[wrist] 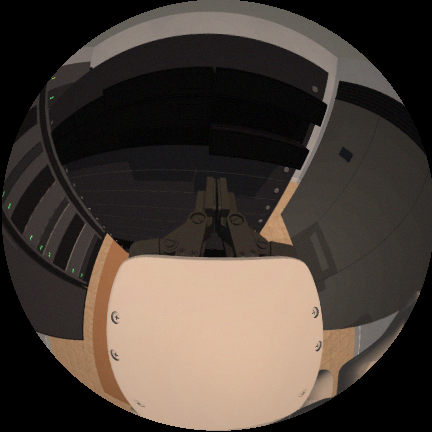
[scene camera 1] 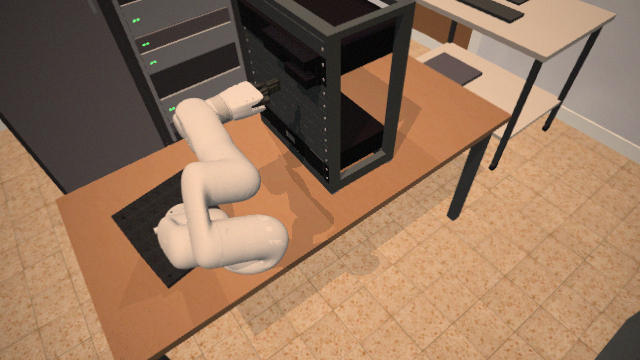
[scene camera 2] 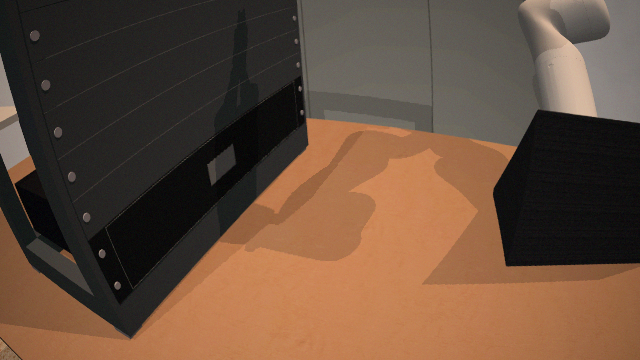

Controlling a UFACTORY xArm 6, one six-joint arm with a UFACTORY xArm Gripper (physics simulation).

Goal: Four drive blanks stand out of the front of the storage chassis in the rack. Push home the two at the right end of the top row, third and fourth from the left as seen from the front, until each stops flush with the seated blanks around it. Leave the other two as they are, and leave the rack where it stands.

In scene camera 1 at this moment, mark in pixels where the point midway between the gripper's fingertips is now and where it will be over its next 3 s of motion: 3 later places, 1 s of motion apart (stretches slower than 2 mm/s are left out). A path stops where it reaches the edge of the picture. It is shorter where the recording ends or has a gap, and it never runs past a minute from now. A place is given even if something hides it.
My gripper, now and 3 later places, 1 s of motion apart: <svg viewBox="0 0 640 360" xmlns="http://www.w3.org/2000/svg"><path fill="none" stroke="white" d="M278 83L289 84L288 81L288 78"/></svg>
